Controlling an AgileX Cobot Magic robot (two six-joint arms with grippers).
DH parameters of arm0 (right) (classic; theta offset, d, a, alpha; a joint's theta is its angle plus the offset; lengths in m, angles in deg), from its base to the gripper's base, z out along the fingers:
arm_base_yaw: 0 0.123 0 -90
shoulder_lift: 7.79 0 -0.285 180
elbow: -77.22 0 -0.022 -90
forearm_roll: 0 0.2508 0 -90
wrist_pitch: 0 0 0.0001 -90
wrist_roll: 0 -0.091 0 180
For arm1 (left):
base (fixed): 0 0 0 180
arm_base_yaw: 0 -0.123 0 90
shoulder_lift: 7.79 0 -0.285 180
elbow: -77.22 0 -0.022 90
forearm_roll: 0 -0.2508 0 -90
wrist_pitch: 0 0 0.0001 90
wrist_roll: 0 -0.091 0 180
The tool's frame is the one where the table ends.
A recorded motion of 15 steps. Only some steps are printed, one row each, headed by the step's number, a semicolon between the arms.
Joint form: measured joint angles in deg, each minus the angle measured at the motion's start. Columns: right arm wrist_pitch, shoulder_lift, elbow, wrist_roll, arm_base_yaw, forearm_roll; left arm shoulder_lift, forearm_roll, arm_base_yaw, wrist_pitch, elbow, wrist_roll.
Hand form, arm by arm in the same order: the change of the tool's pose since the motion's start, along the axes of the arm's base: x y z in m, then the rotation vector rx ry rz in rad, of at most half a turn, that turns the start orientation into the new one. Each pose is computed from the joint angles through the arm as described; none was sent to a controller.
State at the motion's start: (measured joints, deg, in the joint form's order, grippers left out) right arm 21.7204 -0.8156 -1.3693 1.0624 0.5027 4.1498; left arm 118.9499 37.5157 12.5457 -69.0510 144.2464 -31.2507
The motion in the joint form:
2: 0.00 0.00 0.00 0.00 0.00 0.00; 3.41 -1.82 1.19 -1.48 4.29 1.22
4: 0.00 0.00 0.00 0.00 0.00 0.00; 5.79 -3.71 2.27 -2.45 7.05 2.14
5: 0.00 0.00 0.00 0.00 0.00 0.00; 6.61 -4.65 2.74 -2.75 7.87 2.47
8: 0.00 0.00 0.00 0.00 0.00 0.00; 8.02 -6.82 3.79 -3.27 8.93 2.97
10: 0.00 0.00 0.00 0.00 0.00 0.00; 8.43 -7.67 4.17 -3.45 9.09 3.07
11: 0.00 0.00 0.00 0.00 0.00 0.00; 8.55 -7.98 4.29 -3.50 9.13 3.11
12: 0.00 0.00 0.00 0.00 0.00 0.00; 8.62 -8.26 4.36 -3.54 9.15 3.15
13: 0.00 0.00 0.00 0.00 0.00 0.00; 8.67 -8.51 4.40 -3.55 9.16 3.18
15: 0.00 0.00 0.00 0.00 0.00 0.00; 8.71 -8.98 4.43 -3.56 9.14 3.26
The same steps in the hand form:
2: 0.0000 0.0000 0.0000 0.0000 0.0000 0.0000; 0.0079 -0.0096 -0.0095 0.0240 0.0121 -0.0077
4: 0.0000 0.0000 0.0000 0.0000 0.0000 0.0000; 0.0132 -0.0176 -0.0181 0.0495 0.0222 -0.0097
5: 0.0000 0.0000 0.0000 0.0000 0.0000 0.0000; 0.0151 -0.0209 -0.0219 0.0625 0.0264 -0.0088
8: 0.0000 0.0000 0.0000 0.0000 0.0000 0.0000; 0.0185 -0.0279 -0.0304 0.0952 0.0362 -0.0067
10: 0.0000 0.0000 0.0000 0.0000 0.0000 0.0000; 0.0195 -0.0303 -0.0338 0.1092 0.0404 -0.0060
11: 0.0000 0.0000 0.0000 0.0000 0.0000 0.0000; 0.0199 -0.0310 -0.0348 0.1141 0.0416 -0.0053
12: 0.0000 0.0000 0.0000 0.0000 0.0000 0.0000; 0.0201 -0.0313 -0.0355 0.1184 0.0423 -0.0039
13: 0.0000 0.0000 0.0000 0.0000 0.0000 0.0000; 0.0204 -0.0314 -0.0361 0.1219 0.0424 -0.0020
15: 0.0000 0.0000 0.0000 0.0000 0.0000 0.0000; 0.0209 -0.0312 -0.0368 0.1282 0.0427 0.0025

